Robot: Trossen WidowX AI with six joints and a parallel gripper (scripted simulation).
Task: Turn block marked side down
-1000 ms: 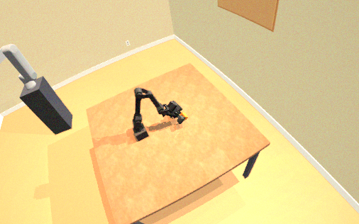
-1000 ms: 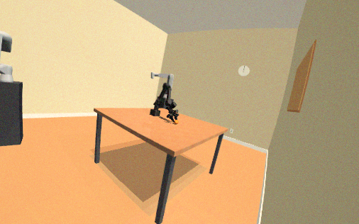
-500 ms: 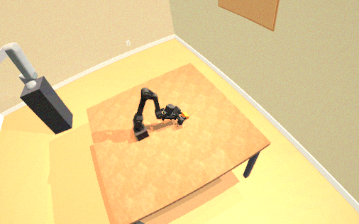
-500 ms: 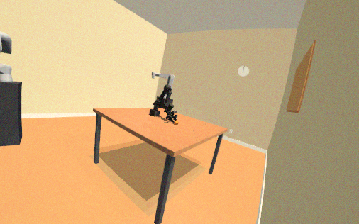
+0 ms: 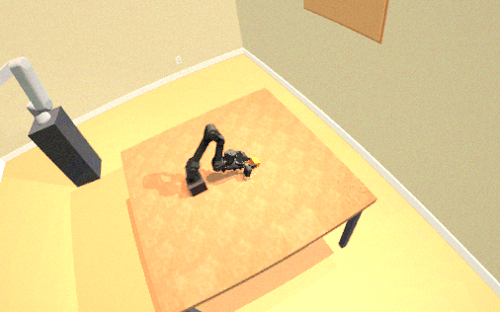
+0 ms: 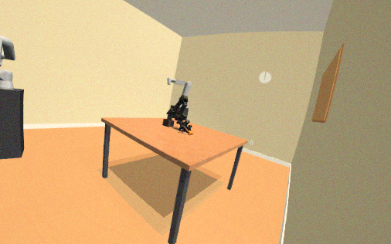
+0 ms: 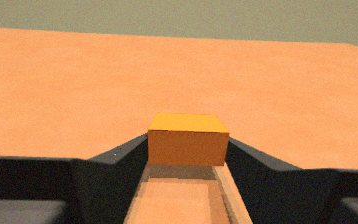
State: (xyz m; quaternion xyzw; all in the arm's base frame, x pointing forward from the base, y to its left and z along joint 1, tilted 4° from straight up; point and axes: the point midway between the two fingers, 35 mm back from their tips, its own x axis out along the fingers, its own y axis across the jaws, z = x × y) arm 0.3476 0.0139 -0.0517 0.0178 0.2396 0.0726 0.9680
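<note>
Now: gripper tip 1 cm above the orange block.
</note>
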